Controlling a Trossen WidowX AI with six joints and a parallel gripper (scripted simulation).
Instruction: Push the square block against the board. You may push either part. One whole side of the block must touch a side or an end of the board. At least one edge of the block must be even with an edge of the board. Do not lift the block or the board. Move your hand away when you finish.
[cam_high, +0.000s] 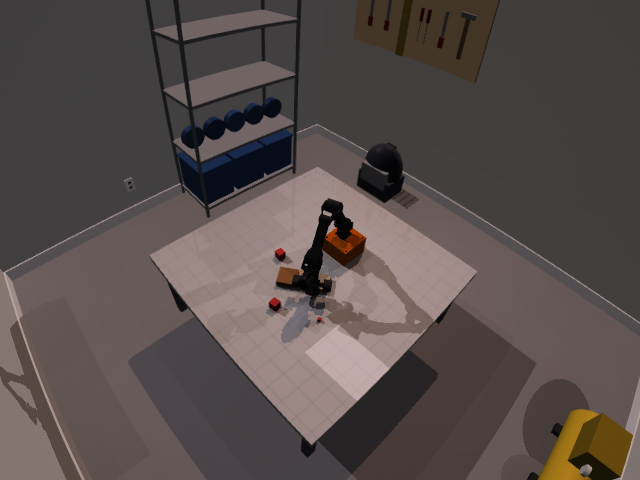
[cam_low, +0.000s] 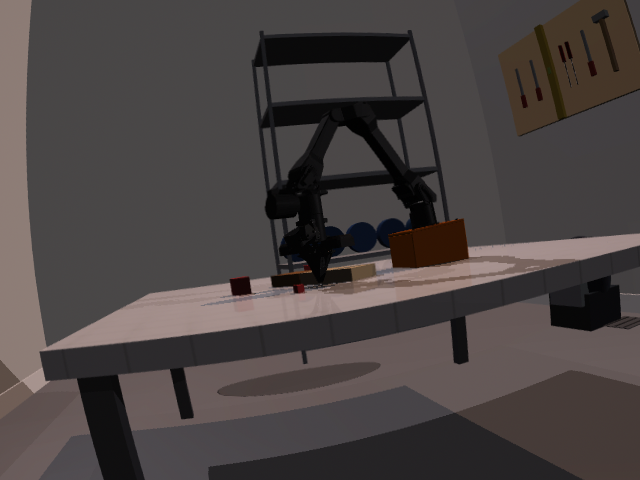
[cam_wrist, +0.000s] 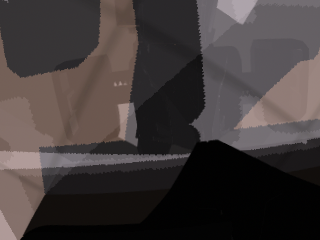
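My gripper tip is now 5 cm to the left of the flat wooden board, 5 cm past it and 1 cm below it. The rest, counted from my gripper tip: square block: 14 cm to the right, 4 cm ahead, 1 cm above; tiny red cube: 14 cm to the left, 7 cm ahead.
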